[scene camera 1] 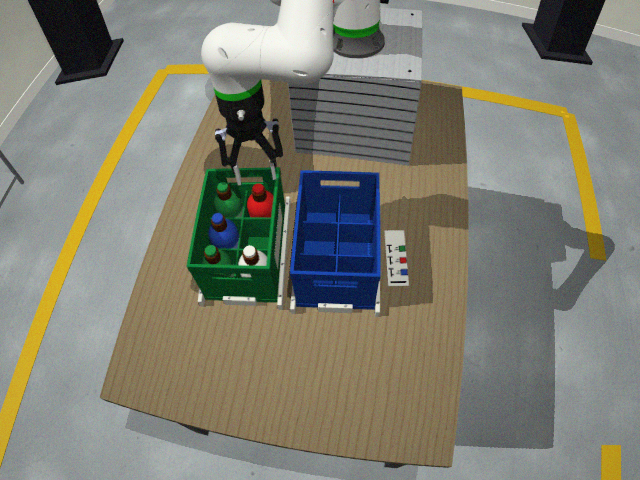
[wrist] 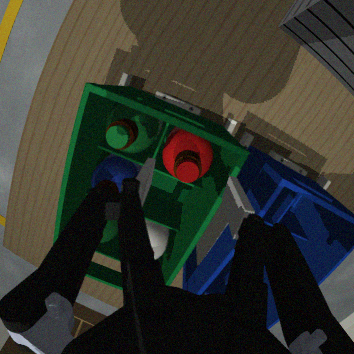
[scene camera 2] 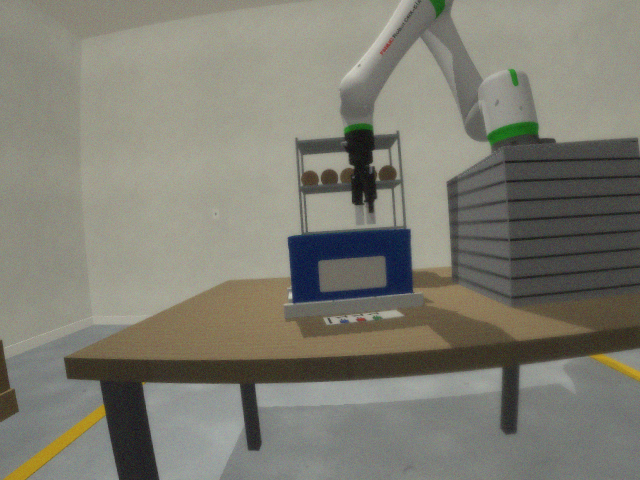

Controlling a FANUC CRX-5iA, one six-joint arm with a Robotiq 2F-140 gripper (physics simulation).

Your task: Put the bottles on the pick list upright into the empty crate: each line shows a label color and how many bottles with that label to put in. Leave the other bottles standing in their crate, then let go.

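Places are measured from the arm's base along level axes (x up, y ahead, z left), in millimetres.
Pixels of known places: gripper, fingertip midpoint: (scene camera 1: pixel 256 177) (wrist: pixel 189 179) (scene camera 2: pixel 365 224); arm's base at its link origin: (scene camera 1: pixel 357 42).
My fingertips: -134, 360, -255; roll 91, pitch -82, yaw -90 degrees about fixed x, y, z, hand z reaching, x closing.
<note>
Ahead of a thing's pixels: the offset from my fingertips to its top centre, as dx, dy, dz. Level surfaces: height alone.
My gripper (scene camera 1: pixel 255 175) (scene camera 2: pixel 365 220) (wrist: pixel 189 179) is partly open and empty. Its tips are a little above the rim at the back of the green crate (scene camera 1: pixel 206 284) (wrist: pixel 70 165), on either side of the red bottle @[-31, +5, -1] (scene camera 1: pixel 260 204) (wrist: pixel 189 147) in the wrist view. Beside that stands a green bottle @[-31, -5, -90] (scene camera 1: pixel 227 202) (wrist: pixel 145 135). A blue bottle @[-31, +86, -92] (scene camera 1: pixel 223 235) (wrist: pixel 115 166) stands in the middle left compartment; the middle right one is empty. A second green bottle @[-31, +172, -99] (scene camera 1: pixel 211 254) and a white bottle @[-31, +176, -10] (scene camera 1: pixel 251 256) (wrist: pixel 157 241) stand in front. The blue crate @[-19, +110, +184] (scene camera 1: pixel 334 273) (scene camera 2: pixel 303 268) is empty. The pick list @[-192, +113, +332] (scene camera 1: pixel 395 240) (scene camera 2: pixel 398 313) shows one green, one red, one blue.
White fixture rails (scene camera 1: pixel 283 253) (scene camera 2: pixel 356 304) edge the crates on the wooden table @[dx -194] (scene camera 1: pixel 289 377) (scene camera 2: pixel 206 346). The grey slatted robot base (scene camera 1: pixel 356 118) (scene camera 2: pixel 568 222) stands behind them. A shelf rack (scene camera 2: pixel 297 180) is in the background.
</note>
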